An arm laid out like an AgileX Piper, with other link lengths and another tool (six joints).
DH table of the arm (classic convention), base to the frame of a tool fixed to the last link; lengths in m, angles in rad. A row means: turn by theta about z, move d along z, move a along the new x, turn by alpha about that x. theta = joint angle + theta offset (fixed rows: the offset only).
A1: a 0  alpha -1.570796  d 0.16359  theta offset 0
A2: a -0.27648  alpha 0  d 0  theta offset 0.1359
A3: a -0.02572  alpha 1.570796  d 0  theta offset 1.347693
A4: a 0  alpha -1.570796  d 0.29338  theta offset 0
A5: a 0  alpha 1.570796  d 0  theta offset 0
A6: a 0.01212  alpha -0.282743  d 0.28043  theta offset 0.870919
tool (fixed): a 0  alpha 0  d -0.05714  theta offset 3.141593
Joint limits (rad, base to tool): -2.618..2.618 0..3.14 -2.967..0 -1.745..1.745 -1.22..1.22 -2.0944..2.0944
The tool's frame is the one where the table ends.
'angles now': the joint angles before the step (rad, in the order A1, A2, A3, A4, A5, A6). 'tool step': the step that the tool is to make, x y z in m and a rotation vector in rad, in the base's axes. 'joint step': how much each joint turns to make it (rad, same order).
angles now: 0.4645 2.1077 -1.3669 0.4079 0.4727 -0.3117
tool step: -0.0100 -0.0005 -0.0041 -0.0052 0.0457 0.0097
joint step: -0.0001 0.0033 -0.0002 0.0064 0.0437 0.0002
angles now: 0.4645 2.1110 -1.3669 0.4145 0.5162 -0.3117
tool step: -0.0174 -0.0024 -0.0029 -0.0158 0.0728 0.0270
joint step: -0.0001 -0.0024 -0.0001 -0.0019 0.0815 0.0000
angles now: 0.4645 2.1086 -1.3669 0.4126 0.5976 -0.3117
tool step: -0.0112 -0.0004 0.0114 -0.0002 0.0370 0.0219
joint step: -0.0001 -0.0296 0.0004 0.0002 0.0681 -0.0002
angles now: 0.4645 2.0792 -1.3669 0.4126 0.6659 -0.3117
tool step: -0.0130 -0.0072 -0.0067 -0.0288 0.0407 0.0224
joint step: 0.0000 -0.0016 0.0190 -0.0193 0.0347 0.0000
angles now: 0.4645 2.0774 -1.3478 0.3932 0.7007 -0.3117
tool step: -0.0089 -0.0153 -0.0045 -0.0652 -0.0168 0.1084
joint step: 0.0024 -0.0180 0.0329 -0.0676 0.0151 -0.0644
